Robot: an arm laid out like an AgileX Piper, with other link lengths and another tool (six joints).
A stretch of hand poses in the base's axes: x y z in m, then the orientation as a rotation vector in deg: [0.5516, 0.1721, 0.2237, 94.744, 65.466, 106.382]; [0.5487, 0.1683, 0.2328, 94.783, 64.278, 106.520]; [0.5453, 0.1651, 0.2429, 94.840, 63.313, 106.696]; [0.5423, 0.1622, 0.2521, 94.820, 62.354, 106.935]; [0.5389, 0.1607, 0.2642, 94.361, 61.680, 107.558]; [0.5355, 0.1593, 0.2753, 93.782, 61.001, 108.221]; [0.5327, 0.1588, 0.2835, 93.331, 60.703, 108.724]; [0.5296, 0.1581, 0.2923, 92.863, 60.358, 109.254]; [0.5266, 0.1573, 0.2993, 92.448, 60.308, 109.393]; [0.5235, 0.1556, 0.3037, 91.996, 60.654, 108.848]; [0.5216, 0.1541, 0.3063, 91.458, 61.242, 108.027]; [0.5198, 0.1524, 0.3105, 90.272, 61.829, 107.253]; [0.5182, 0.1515, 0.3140, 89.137, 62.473, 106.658]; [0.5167, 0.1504, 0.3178, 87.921, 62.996, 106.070]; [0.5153, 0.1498, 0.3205, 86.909, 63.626, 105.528]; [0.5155, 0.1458, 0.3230, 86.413, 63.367, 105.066]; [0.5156, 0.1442, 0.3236, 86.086, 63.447, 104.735]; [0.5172, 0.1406, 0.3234, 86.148, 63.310, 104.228]
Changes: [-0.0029, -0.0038, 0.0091, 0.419, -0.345, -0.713]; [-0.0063, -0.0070, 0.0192, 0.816, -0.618, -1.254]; [-0.0093, -0.0099, 0.0284, 1.222, -0.952, -1.759]; [-0.0127, -0.0114, 0.0405, 1.601, -1.577, -1.890]; [-0.0161, -0.0128, 0.0516, 1.957, -2.292, -2.005]; [-0.0189, -0.0133, 0.0598, 2.164, -2.779, -1.949]; [-0.0220, -0.0140, 0.0686, 2.395, -3.295, -1.906]; [-0.0250, -0.0148, 0.0756, 2.315, -3.623, -1.884]; [-0.0281, -0.0165, 0.0800, 1.663, -3.748, -1.984]; [-0.0300, -0.0180, 0.0826, 0.724, -3.815, -2.079]; [-0.0318, -0.0197, 0.0868, -0.474, -4.341, -2.172]; [-0.0334, -0.0206, 0.0903, -1.548, -4.843, -2.116]; [-0.0349, -0.0217, 0.0941, -2.621, -5.438, -2.130]; [-0.0363, -0.0223, 0.0968, -3.601, -5.863, -2.032]; [-0.0361, -0.0263, 0.0993, -4.057, -6.210, -2.473]; [-0.0360, -0.0279, 0.0999, -4.444, -6.357, -2.607]; [-0.0344, -0.0315, 0.0997, -4.714, -6.264, -2.976]
